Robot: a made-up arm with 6 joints.
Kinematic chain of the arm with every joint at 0, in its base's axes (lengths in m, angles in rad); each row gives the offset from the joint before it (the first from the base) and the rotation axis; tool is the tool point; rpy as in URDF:
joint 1: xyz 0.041 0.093 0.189 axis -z
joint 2: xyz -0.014 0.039 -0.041 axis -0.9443 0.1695 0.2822
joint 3: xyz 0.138 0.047 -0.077 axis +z
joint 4: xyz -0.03 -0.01 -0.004 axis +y
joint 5: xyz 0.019 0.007 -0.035 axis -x
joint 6: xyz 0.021 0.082 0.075 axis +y
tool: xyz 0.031 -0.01 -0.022 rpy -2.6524 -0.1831 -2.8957
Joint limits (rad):
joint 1: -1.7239..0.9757
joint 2: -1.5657..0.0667
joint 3: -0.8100..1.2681
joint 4: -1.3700..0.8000
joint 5: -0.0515..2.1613
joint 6: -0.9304..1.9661
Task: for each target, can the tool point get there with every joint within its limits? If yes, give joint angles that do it. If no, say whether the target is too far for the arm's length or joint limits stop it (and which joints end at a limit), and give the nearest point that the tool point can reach.
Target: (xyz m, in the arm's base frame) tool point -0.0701 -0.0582 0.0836
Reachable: no: joint limits stop it (at a limit: joint 1, joint 2, joint 3, joint 4, joint 6) | nearest point -0.0836 0.0940 0.1319 | short by 0.160 m
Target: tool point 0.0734 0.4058 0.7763
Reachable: no: too far | nearest point 0.0611 0.2869 0.3051 | short by 0.486 m
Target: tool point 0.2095 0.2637 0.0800
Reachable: yes | joints -0.4388 -0.3363 -0.1327 -1.1016 1.9406 0.8788
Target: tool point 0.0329 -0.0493 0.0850
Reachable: no: joint limits stop it (at a limit: joint 1, joint 2, joint 3, joint 4, joint 5) | nearest point 0.1261 -0.0770 0.0959 | short by 0.098 m
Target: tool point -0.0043 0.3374 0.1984
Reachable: yes | joints -1.3407 -1.2116 0.2762 -0.8962 1.4763 0.8685
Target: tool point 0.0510 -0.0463 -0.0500
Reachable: no: joint limits stop it (at a limit: joint 1, joint 2, joint 3, joint 4, joint 5) | nearest point 0.0743 -0.0010 -0.0255 | short by 0.057 m
